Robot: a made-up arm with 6 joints. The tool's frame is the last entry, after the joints.
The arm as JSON. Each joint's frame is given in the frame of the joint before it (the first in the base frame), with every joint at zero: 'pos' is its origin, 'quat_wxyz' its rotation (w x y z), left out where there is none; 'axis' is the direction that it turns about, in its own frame. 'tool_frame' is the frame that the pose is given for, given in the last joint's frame.
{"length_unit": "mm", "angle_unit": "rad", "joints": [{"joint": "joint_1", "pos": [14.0, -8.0, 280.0], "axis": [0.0, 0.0, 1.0]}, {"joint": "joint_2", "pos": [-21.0, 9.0, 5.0], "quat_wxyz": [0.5, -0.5, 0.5, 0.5], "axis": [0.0, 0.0, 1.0]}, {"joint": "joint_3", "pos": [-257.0, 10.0, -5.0], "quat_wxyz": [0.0, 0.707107, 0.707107, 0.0], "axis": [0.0, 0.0, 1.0]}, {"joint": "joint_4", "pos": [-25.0, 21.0, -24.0], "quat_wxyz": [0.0, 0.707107, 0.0, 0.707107], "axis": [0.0, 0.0, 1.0]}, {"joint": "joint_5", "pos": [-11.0, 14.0, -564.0], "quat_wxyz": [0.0, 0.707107, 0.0, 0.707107], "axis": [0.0, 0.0, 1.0]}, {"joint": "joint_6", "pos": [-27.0, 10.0, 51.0], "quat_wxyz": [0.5, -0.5, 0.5, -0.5], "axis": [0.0, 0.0, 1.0]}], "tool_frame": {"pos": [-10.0, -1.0, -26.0], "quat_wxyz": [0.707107, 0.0, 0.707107, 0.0]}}
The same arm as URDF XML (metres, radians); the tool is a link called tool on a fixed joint. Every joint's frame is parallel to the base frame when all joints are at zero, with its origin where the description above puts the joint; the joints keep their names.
<robot name="arm">
<joint name="joint_1" type="continuous"><parent link="base_link"/><child link="link1"/><origin xyz="0.0140 -0.0080 0.2800" rpy="0.0000 0.0000 0.0000"/><axis xyz="0 0 1"/></joint>
<joint name="joint_2" type="continuous"><parent link="link1"/><child link="link2"/><origin xyz="-0.0210 0.0090 0.0050" rpy="0.0000 0.0000 0.0000"/><axis xyz="0 1 0"/></joint>
<joint name="joint_3" type="continuous"><parent link="link2"/><child link="link3"/><origin xyz="-0.0100 -0.0050 0.2570" rpy="0.0000 0.0000 0.0000"/><axis xyz="0 -1 0"/></joint>
<joint name="joint_4" type="continuous"><parent link="link3"/><child link="link4"/><origin xyz="0.0250 0.0240 -0.0210" rpy="0.0000 0.0000 0.0000"/><axis xyz="-1 0 0"/></joint>
<joint name="joint_5" type="continuous"><parent link="link4"/><child link="link5"/><origin xyz="0.5640 0.0110 0.0140" rpy="0.0000 0.0000 0.0000"/><axis xyz="0 -1 0"/></joint>
<joint name="joint_6" type="continuous"><parent link="link5"/><child link="link6"/><origin xyz="0.0270 -0.0510 -0.0100" rpy="0.0000 0.0000 0.0000"/><axis xyz="-1 0 0"/></joint>
<joint name="tool_fixed" type="fixed"><parent link="link6"/><child link="tool"/><origin xyz="0.0260 -0.0010 -0.0100" rpy="0.0000 0.0000 0.0000"/></joint>
<link name="base_link"/>
<link name="link1"/>
<link name="link2"/>
<link name="link3"/>
<link name="link4"/>
<link name="link5"/>
<link name="link6"/>
<link name="tool"/>
</robot>

